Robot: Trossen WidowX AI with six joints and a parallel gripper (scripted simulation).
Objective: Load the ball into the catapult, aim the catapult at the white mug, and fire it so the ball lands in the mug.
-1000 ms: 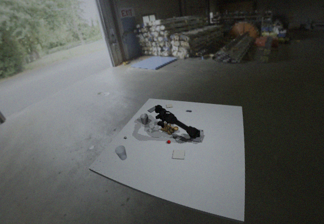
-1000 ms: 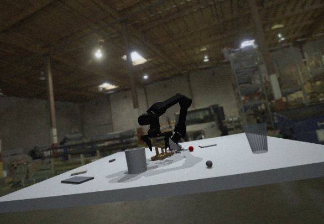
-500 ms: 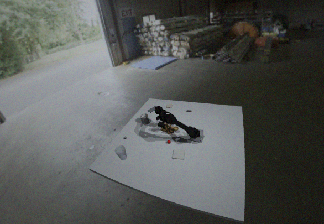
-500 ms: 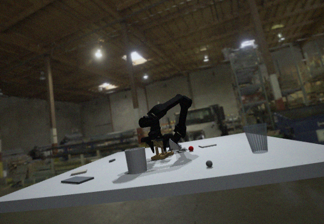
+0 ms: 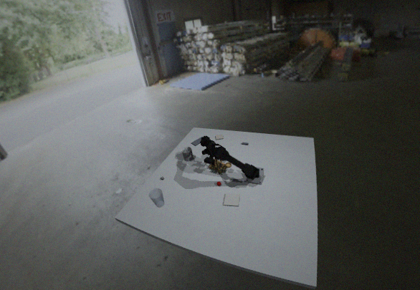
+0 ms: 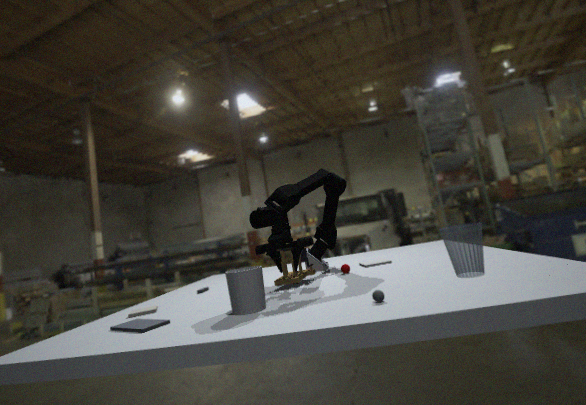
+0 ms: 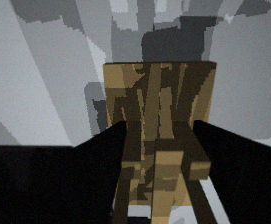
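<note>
Now: the red ball 8 cm behind my gripper tip, 19 cm to the left of it and 3 cm below it. From my gripper tip the other things lie so: small wooden catapult 6 cm behind, 4 cm to the left, 2 cm above; pale flat tile 21 cm behind, 31 cm to the left, 4 cm below; grey-white cylindrical mug 28 cm ahead, 8 cm to the right, 2 cm below.
</note>
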